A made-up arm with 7 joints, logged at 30 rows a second.
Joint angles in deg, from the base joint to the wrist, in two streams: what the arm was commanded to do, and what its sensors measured. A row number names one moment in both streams.
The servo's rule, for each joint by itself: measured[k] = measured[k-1] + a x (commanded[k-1-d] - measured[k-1]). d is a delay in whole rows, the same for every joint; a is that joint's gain. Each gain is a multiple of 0.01, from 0.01 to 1. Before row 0 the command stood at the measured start. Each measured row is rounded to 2 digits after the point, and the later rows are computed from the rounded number. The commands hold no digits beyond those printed.
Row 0, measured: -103.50, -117.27, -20.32, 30.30, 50.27, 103.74, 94.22
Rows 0 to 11, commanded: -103.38, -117.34, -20.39, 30.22, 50.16, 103.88, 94.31; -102.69, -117.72, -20.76, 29.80, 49.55, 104.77, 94.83; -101.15, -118.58, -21.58, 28.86, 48.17, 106.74, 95.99; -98.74, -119.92, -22.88, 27.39, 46.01, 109.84, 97.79; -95.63, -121.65, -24.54, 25.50, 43.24, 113.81, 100.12; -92.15, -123.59, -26.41, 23.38, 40.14, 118.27, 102.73; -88.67, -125.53, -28.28, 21.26, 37.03, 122.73, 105.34; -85.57, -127.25, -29.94, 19.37, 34.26, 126.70, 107.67; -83.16, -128.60, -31.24, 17.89, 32.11, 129.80, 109.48; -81.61, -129.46, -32.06, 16.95, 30.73, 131.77, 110.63; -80.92, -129.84, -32.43, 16.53, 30.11, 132.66, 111.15; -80.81, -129.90, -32.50, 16.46, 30.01, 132.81, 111.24
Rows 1 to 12, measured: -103.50, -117.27, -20.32, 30.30, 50.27, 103.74, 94.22; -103.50, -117.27, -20.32, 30.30, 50.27, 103.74, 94.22; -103.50, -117.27, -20.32, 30.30, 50.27, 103.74, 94.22; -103.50, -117.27, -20.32, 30.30, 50.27, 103.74, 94.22; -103.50, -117.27, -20.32, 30.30, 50.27, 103.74, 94.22; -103.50, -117.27, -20.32, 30.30, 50.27, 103.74, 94.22; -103.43, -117.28, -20.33, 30.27, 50.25, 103.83, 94.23; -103.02, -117.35, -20.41, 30.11, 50.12, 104.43, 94.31; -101.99, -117.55, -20.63, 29.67, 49.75, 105.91, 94.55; -100.20, -117.93, -21.06, 28.87, 49.04, 108.43, 95.00; -97.69, -118.53, -21.72, 27.69, 47.94, 111.87, 95.72; -94.64, -119.34, -22.61, 26.18, 46.46, 115.97, 96.70
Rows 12 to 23, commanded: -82.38, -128.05, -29.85, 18.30, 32.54, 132.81, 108.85; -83.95, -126.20, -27.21, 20.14, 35.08, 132.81, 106.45; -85.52, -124.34, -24.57, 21.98, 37.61, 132.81, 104.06; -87.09, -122.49, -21.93, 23.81, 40.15, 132.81, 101.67; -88.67, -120.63, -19.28, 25.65, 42.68, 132.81, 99.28; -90.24, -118.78, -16.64, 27.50, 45.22, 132.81, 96.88; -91.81, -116.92, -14.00, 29.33, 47.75, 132.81, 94.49; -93.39, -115.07, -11.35, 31.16, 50.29, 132.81, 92.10; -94.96, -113.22, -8.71, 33.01, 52.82, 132.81, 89.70; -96.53, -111.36, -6.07, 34.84, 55.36, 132.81, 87.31; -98.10, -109.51, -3.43, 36.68, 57.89, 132.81, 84.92; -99.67, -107.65, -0.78, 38.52, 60.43, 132.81, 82.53
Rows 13 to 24, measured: -91.36, -120.33, -23.69, 24.46, 44.67, 120.30, 97.91; -88.18, -121.44, -24.88, 22.68, 42.69, 124.40, 99.28; -85.42, -122.59, -26.09, 21.00, 40.68, 127.86, 100.71; -83.32, -123.69, -27.22, 19.58, 38.79, 130.36, 102.10; -82.00, -124.67, -28.21, 18.51, 37.14, 131.83, 103.37; -81.35, -125.51, -29.03, 17.79, 35.79, 132.46, 104.47; -81.92, -125.92, -29.19, 17.97, 35.17, 132.68, 105.08; -83.04, -125.96, -28.81, 18.73, 35.15, 132.76, 105.27; -84.40, -125.70, -28.00, 19.87, 35.62, 132.79, 105.10; -85.88, -125.19, -26.85, 21.25, 36.48, 132.80, 104.62; -87.41, -124.46, -25.41, 22.79, 37.66, 132.81, 103.87; -88.97, -123.55, -23.74, 24.44, 39.10, 132.81, 102.89
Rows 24 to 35, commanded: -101.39, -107.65, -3.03, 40.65, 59.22, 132.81, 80.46; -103.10, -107.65, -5.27, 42.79, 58.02, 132.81, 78.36; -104.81, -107.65, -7.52, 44.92, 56.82, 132.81, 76.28; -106.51, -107.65, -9.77, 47.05, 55.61, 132.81, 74.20; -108.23, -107.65, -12.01, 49.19, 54.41, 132.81, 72.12; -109.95, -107.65, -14.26, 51.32, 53.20, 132.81, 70.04; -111.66, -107.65, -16.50, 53.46, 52.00, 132.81, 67.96; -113.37, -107.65, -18.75, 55.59, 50.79, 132.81, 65.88; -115.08, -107.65, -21.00, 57.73, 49.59, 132.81, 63.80; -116.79, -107.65, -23.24, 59.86, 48.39, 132.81, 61.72; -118.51, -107.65, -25.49, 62.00, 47.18, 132.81, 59.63; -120.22, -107.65, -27.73, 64.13, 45.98, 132.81, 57.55
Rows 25 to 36, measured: -90.53, -122.49, -21.89, 26.15, 40.74, 132.81, 101.71; -92.10, -121.30, -19.89, 27.90, 42.55, 132.81, 100.36; -93.67, -120.01, -17.77, 29.69, 44.50, 132.81, 98.87; -95.24, -118.63, -15.55, 31.49, 46.56, 132.81, 97.25; -96.81, -117.17, -13.25, 33.31, 48.71, 132.81, 95.52; -98.38, -115.65, -10.88, 35.13, 50.94, 132.81, 93.70; -100.04, -114.37, -9.39, 37.06, 52.51, 132.81, 91.85; -101.72, -113.29, -8.61, 39.07, 53.56, 132.81, 89.96; -103.42, -112.39, -8.40, 41.12, 54.18, 132.81, 88.04; -105.12, -111.63, -8.66, 43.20, 54.45, 132.81, 86.10; -106.83, -110.99, -9.30, 45.30, 54.44, 132.81, 84.14; -108.55, -110.46, -10.24, 47.41, 54.20, 132.81, 82.17
